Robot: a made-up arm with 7 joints.
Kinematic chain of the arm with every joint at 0, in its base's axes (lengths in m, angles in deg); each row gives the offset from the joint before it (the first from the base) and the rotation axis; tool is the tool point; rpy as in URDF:
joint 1: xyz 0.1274 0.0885 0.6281 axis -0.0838 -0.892 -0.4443
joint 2: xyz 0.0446 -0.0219 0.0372 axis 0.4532 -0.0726 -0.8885
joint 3: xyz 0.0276 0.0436 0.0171 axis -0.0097 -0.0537 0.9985
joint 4: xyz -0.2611 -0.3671 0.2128 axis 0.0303 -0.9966 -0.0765
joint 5: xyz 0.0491 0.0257 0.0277 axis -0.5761 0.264 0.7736
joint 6: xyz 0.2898 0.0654 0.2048 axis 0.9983 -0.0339 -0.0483
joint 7: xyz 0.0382 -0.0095 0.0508 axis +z
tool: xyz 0.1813 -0.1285 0.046 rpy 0 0 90
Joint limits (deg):
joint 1: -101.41..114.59
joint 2: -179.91..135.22
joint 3: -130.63..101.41
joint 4: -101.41..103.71
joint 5: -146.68..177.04
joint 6: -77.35..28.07
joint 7: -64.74..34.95
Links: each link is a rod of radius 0.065 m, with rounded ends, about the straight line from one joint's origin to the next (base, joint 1, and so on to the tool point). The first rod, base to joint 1, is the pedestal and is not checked.
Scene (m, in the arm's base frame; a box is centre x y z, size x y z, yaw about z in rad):
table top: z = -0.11
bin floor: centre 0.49 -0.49 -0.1 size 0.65 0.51 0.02 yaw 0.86
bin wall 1: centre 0.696 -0.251 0 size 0.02 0.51 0.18 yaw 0.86
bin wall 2: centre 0.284 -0.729 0 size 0.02 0.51 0.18 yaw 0.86
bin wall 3: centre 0.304 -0.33 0 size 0.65 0.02 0.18 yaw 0.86
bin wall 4: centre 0.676 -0.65 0 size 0.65 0.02 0.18 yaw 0.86
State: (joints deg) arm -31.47 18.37 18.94 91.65 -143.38 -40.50 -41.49
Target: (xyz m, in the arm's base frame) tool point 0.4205 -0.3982 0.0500
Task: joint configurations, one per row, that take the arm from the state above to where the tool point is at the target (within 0.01 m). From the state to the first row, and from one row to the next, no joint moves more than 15 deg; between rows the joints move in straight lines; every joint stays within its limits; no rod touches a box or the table.
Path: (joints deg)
1: -45.61 14.38 33.60 91.54 -135.22 -45.38 -33.71
2: -59.75 10.40 48.26 91.43 -127.06 -50.25 -25.94

